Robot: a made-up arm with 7 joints. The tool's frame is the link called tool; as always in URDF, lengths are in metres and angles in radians.
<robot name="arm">
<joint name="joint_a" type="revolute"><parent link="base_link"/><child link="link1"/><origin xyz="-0.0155 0.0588 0.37" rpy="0 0 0"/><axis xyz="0 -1 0"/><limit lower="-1.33" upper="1.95"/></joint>
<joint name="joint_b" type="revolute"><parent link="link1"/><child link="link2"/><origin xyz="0.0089 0.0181 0.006" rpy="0 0 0"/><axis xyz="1 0 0"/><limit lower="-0.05" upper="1.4"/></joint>
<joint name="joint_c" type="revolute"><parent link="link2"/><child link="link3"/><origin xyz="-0.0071 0 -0.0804" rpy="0 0 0"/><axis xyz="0 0 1"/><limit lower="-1.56" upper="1.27"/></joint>
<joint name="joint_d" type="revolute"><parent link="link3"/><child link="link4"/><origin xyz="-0.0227 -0.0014 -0.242" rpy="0 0 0"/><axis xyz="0 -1 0"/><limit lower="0.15" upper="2.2"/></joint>
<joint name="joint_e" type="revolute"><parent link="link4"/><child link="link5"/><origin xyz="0.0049 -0.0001 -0.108" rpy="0 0 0"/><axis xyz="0 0 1"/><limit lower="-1.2" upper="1.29"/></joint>
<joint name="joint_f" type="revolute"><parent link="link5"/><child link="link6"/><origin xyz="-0.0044 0.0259 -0.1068" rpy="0 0 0"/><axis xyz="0 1 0"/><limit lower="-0.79" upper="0.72"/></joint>
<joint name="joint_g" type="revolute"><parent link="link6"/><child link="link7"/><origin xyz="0.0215 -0.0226 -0.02" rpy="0 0 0"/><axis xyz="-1 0 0"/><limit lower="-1.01" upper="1.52"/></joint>
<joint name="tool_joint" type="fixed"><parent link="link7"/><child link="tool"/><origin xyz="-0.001 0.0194 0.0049" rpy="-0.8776 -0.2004 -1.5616"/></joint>
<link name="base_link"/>
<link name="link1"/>
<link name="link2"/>
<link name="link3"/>
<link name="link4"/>
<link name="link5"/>
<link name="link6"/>
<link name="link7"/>
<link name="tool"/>
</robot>
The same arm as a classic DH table. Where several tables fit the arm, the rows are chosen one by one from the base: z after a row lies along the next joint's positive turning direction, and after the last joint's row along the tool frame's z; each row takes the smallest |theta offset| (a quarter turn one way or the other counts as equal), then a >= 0, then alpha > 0; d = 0 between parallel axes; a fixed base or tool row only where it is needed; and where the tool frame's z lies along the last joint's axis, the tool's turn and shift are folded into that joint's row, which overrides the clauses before.
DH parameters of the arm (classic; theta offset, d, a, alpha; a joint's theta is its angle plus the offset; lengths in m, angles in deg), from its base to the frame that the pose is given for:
base (fixed): 0.00 0.3700 -0.0155 90.00
joint_a: 90.00 -0.0769 0.0060 90.00
joint_b: 90.00 0.0018 0.0000 90.00
joint_c: -90.00 -0.3224 0.0227 -90.00
joint_d: 0.00 0.0015 -0.0049 90.00
joint_e: 0.00 -0.2148 0.0044 90.00
joint_f: -90.00 0.0033 0.0200 -90.00
joint_g: -77.90 -0.0099 0.0179 140.18
tool (fixed): -179.19 0.0138 0.0000 0.00
Joint limits (deg, base to tool): -76.20..111.73 -2.86..80.21 -89.38..72.77 8.59..126.05 -68.75..73.91 -45.26..41.25 -57.87..87.09

